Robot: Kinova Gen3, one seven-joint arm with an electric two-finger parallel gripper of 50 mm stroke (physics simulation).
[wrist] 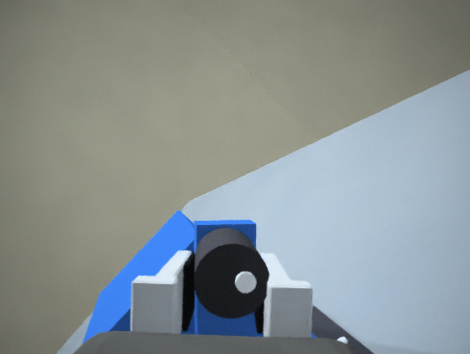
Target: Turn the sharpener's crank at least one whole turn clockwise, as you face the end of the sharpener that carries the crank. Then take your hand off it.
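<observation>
The sharpener's blue body shows at the bottom left, behind the gripper, and is partly hidden by it. The crank's blue arm stands behind the black knob. The crank's black cylindrical knob, with a small light round pin end on its face, points toward the camera. My gripper is shut on this knob, with one pale finger on its left side and one on its right. The lower part of the crank is hidden by the knob and the gripper's body.
A pale blue-grey table top fills the right side, and its edge runs from the upper right down to a corner near the sharpener. Beige floor lies beyond that edge. A dark piece with a small white dot shows at the lower right.
</observation>
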